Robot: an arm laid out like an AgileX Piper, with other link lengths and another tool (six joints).
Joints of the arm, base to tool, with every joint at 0 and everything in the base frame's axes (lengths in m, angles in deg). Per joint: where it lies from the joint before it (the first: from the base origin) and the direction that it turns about. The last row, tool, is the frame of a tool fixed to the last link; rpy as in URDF.
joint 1: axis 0 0 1 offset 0 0 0.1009
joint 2: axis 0 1 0 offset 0 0 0
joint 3: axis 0 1 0 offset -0.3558 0 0.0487
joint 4: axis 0.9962 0 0.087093 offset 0.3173 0 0.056
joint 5: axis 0 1 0 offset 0 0 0
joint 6: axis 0.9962 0 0.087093 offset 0.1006 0 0.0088
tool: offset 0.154 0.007 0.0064 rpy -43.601 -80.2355 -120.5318
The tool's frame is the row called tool.
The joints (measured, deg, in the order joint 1, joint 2, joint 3, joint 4, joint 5, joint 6), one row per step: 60.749, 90.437, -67.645, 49.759, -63.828, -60.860; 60.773, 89.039, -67.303, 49.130, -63.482, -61.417; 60.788, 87.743, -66.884, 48.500, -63.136, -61.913; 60.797, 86.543, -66.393, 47.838, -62.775, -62.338; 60.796, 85.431, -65.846, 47.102, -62.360, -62.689; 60.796, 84.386, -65.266, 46.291, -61.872, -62.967; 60.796, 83.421, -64.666, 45.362, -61.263, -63.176; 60.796, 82.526, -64.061, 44.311, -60.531, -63.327; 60.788, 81.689, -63.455, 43.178, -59.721, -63.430; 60.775, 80.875, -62.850, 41.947, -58.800, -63.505; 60.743, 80.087, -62.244, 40.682, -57.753, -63.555; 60.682, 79.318, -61.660, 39.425, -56.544, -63.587; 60.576, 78.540, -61.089, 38.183, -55.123, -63.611; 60.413, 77.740, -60.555, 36.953, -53.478, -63.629; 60.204, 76.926, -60.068, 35.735, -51.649, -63.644; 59.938, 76.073, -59.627, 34.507, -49.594, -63.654
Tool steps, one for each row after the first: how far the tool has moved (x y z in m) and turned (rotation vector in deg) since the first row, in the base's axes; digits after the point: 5 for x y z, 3 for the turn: -0.00568, -0.00547, 0.01077, -0.023, -0.967, 0.225; -0.01105, -0.01051, 0.01982, -0.152, -1.843, 0.450; -0.01617, -0.01495, 0.02730, -0.388, -2.648, 0.707; -0.02109, -0.01860, 0.03348, -0.749, -3.410, 1.034; -0.02596, -0.02143, 0.03870, -1.208, -4.140, 1.457; -0.03079, -0.02310, 0.04294, -1.815, -4.851, 2.019; -0.03566, -0.02367, 0.04641, -2.564, -5.559, 2.715; -0.04048, -0.02351, 0.04922, -3.414, -6.258, 3.489; -0.04544, -0.02269, 0.05162, -4.376, -6.967, 4.357; -0.05032, -0.02136, 0.05333, -5.440, -7.621, 5.298; -0.05500, -0.01962, 0.05437, -6.589, -8.180, 6.308; -0.05947, -0.01760, 0.05473, -7.842, -8.623, 7.396; -0.06374, -0.01549, 0.05464, -9.186, -8.964, 8.546; -0.06786, -0.01334, 0.05420, -10.603, -9.221, 9.736; -0.07192, -0.01125, 0.05351, -12.114, -9.402, 10.979
